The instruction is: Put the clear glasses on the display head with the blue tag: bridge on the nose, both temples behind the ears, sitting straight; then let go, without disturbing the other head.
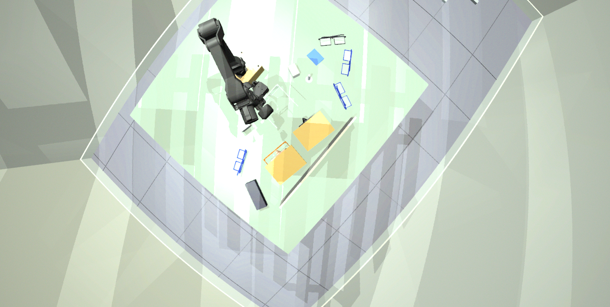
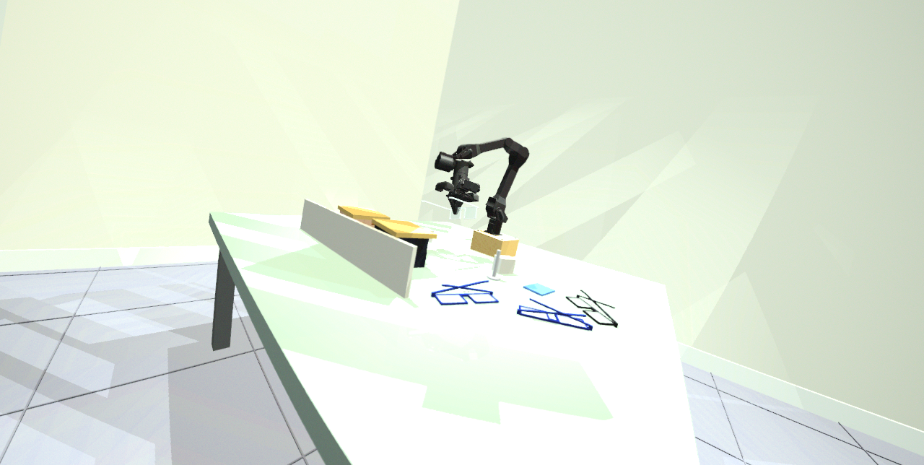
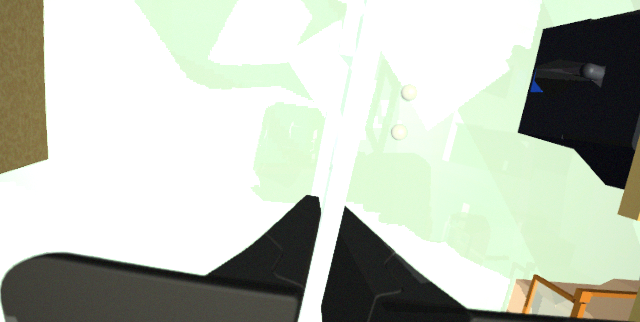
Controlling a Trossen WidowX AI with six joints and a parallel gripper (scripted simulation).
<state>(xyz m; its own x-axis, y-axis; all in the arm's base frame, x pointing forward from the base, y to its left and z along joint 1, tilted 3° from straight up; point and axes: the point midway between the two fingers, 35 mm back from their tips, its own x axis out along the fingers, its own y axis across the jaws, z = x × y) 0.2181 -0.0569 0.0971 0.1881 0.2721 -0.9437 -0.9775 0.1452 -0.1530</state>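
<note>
The black display head lies 25 cm ahead of my gripper tip, 5 cm to the left of it and 9 cm below it. From my gripper tip the other things lie so: long panel (39 cm ahead, 7 cm to the right, 9 cm below); then small post (7 cm ahead, 25 cm to the left, 12 cm below); then blue tag (2 cm ahead, 37 cm to the left, 14 cm below).
</note>
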